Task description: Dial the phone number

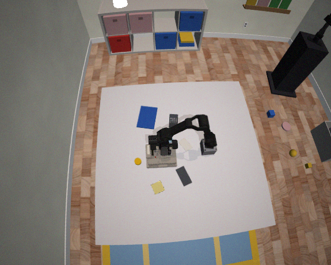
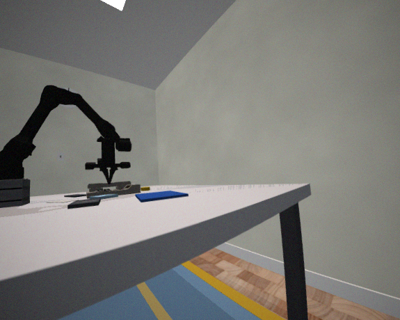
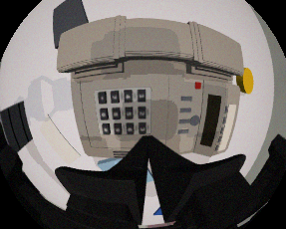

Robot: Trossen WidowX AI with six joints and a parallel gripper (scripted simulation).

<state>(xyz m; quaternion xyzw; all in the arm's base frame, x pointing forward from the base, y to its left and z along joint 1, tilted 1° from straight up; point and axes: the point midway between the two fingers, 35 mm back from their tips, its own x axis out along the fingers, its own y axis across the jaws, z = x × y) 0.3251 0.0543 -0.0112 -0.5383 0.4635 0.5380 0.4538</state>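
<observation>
The beige desk phone lies 20 mm ahead of my hand, 40 mm to the left of it and 70 mm below it. The rest, counted from my hand: dark grey card 160 mm behind, 170 mm to the left, 80 mm below; handset 90 mm to the left, 40 mm below; cream note 160 mm behind, 70 mm to the right, 90 mm below.
</observation>
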